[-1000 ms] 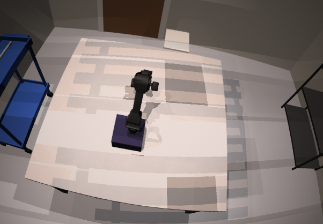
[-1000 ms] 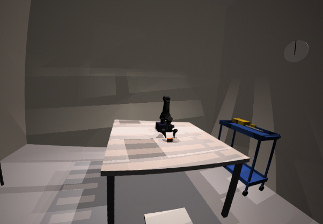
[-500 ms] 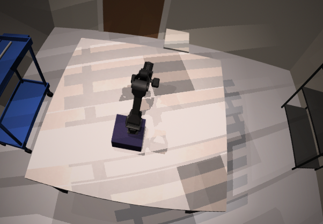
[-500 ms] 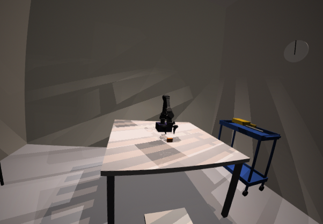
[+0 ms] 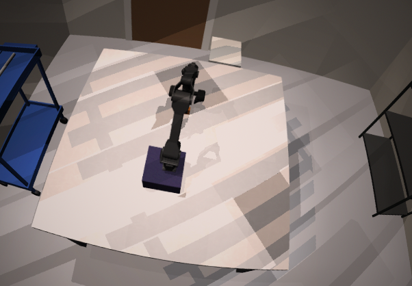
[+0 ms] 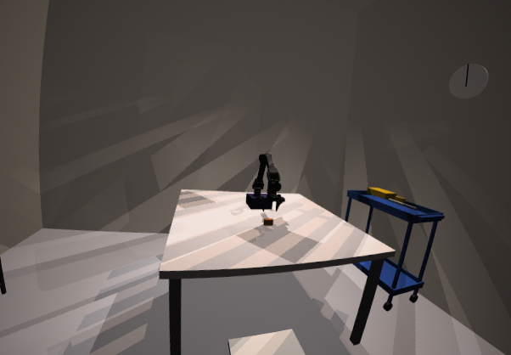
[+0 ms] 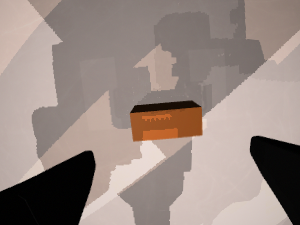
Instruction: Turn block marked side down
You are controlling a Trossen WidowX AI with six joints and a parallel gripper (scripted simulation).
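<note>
The orange block is 1 cm behind my gripper tip and 8 cm below it.
</note>
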